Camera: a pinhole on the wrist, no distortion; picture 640 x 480 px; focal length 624.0 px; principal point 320.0 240.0 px. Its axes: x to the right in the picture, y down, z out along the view. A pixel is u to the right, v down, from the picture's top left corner.
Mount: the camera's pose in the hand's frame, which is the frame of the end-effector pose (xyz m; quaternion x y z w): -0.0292 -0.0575 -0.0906 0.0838 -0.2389 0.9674 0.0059
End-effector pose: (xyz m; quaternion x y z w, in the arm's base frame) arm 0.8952 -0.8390 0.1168 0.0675 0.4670 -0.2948 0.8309
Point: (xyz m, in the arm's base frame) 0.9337 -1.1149 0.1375
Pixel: 112.5 273.2
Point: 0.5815 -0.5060 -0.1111
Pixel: behind the camera
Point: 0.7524 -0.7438 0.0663
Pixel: behind the camera
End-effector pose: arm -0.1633 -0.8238 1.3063 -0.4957 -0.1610 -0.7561 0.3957
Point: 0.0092 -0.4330 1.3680
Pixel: 613.3 18.3
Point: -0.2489 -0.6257 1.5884
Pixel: 65.6 256.6
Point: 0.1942 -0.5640 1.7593
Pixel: outside the picture
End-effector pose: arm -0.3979 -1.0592 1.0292 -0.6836 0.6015 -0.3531 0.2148
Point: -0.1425 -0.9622 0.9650
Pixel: 582.5 107.5
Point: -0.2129 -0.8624 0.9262
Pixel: outside the picture
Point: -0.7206 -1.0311 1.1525
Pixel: behind the camera
